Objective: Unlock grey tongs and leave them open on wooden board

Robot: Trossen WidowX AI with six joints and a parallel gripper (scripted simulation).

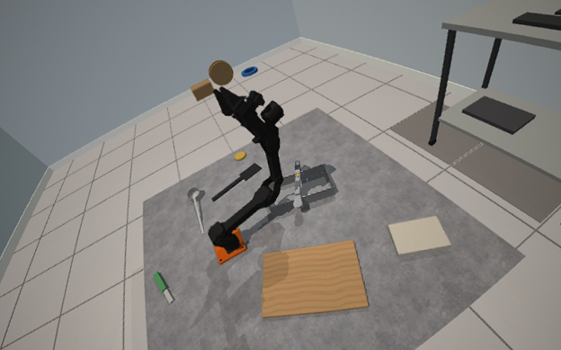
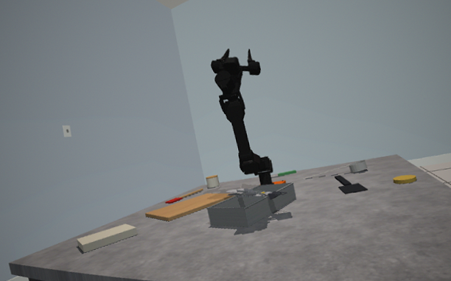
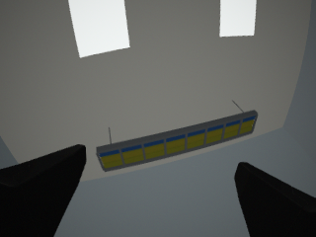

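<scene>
Now: gripper tip 54 cm above the yellow lock piece, 16 cm short of it and 2 cm to the right of it. Round my gripper tip: grey roasting tin (58 cm below, 13 cm ahead, 2 cm to the right); then wooden board (60 cm below, 39 cm to the right, 5 cm behind); then black spatula (60 cm below, 29 cm to the left, 8 cm behind).
</scene>
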